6 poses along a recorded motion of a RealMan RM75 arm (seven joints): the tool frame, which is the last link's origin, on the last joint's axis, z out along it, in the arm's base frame.
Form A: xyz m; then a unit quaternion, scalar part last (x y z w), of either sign.
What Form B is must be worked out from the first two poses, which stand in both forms.
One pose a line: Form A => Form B
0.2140 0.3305 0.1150 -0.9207 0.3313 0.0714 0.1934 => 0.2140 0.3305 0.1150 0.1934 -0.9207 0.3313 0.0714
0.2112 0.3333 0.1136 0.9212 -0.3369 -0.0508 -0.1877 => 0.2112 0.3333 0.1136 0.1877 -0.9212 0.3369 0.0508
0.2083 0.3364 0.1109 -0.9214 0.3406 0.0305 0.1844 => 0.2083 0.3364 0.1109 0.1844 -0.9214 0.3406 0.0305
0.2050 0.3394 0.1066 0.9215 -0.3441 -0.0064 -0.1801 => 0.2050 0.3394 0.1066 0.1801 -0.9215 0.3441 0.0064
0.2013 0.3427 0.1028 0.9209 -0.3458 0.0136 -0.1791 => 0.2013 0.3427 0.1028 0.1791 -0.9209 0.3458 -0.0136
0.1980 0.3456 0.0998 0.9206 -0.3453 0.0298 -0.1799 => 0.1980 0.3456 0.0998 0.1799 -0.9206 0.3453 -0.0298
